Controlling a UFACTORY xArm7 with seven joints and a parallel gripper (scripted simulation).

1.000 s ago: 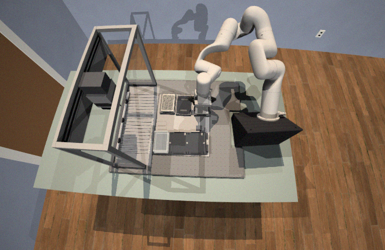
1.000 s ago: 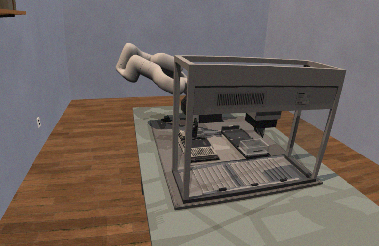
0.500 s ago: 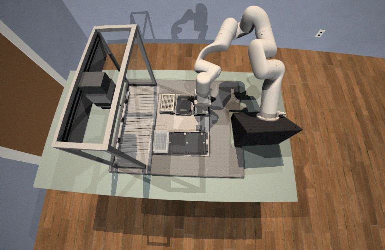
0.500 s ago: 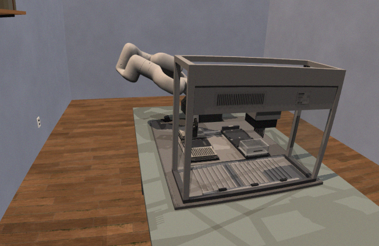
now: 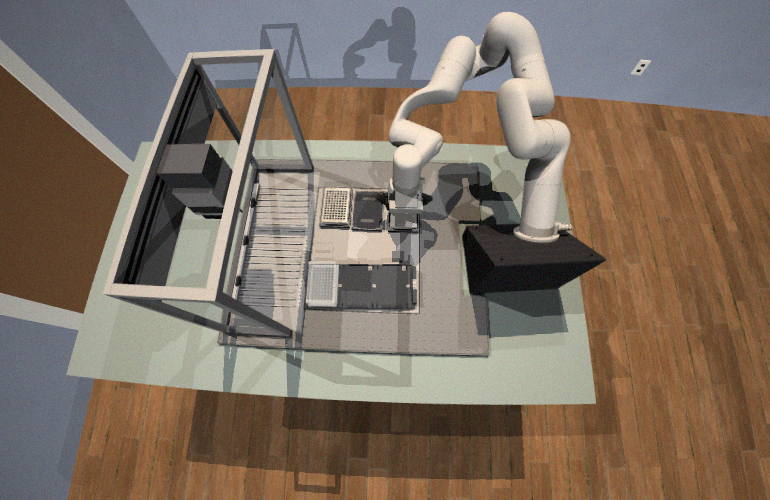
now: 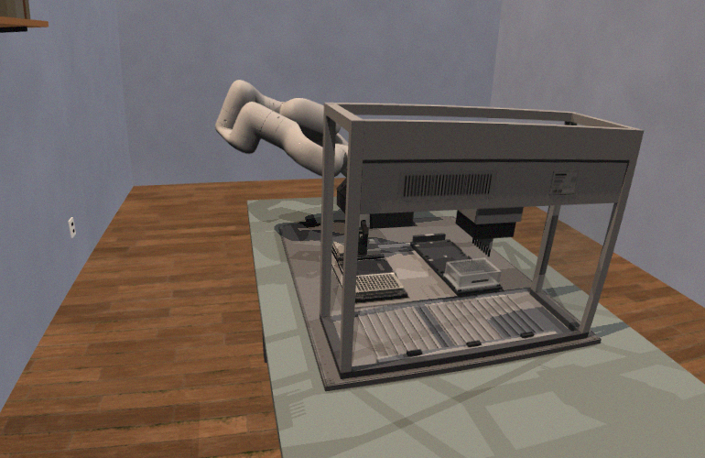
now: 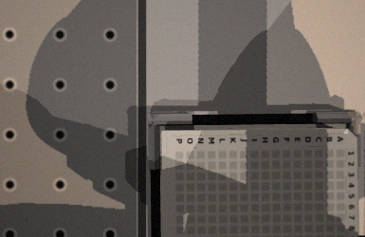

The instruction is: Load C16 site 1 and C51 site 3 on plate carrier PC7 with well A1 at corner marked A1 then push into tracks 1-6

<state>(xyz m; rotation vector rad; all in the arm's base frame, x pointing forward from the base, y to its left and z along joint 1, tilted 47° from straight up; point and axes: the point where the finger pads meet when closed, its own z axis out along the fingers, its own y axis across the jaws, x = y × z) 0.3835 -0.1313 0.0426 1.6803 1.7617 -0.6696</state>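
Right now the dark nest S1 is 20 mm below my hand. Round my hand: nest S2: 120 mm ahead, 20 mm below; dark plate carrier PC7: 250 mm to the left, 130 mm ahead, 10 mm below.
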